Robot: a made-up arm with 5 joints.
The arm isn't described. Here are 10 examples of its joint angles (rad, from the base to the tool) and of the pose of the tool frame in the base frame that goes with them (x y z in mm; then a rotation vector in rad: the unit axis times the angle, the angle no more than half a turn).
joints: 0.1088 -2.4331 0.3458 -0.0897 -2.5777
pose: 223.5 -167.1 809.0 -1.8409 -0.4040 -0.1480
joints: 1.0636 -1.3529 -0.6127 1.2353 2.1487
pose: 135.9 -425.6 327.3 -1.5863 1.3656 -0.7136
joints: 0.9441 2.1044 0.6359 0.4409 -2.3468
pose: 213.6 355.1 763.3 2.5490 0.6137 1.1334
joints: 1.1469 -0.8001 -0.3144 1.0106 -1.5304
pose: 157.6 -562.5 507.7 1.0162 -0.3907 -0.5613
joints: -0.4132 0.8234 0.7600 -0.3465 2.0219
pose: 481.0 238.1 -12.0 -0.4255 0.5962 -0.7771
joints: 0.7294 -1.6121 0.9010 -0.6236 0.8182
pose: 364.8 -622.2 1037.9 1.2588 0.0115 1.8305
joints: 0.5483 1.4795 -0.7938 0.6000 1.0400
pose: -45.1 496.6 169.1 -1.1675 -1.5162 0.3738
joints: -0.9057 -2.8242 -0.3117 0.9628 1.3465
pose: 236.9 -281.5 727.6 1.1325 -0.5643 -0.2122
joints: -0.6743 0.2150 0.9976 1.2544 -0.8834
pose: -72.1 -58.2 -166.0 -2.0094 0.2044 2.3478
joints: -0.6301 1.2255 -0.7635 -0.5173 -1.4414
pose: -49.1 388.4 -85.3 2.9885 -0.0070 0.4003
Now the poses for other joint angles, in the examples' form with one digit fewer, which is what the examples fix.
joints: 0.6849 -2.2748 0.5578 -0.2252 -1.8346
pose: -116 -245 987 -1.050 -1.096 -0.042
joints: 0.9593 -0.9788 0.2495 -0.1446 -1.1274
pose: 269 -689 588 0.927 -1.180 0.611
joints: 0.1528 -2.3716 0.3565 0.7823 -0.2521
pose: -8 -449 889 0.647 -1.066 -0.146
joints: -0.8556 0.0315 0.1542 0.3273 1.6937
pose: -155 142 -168 -1.257 1.034 0.682
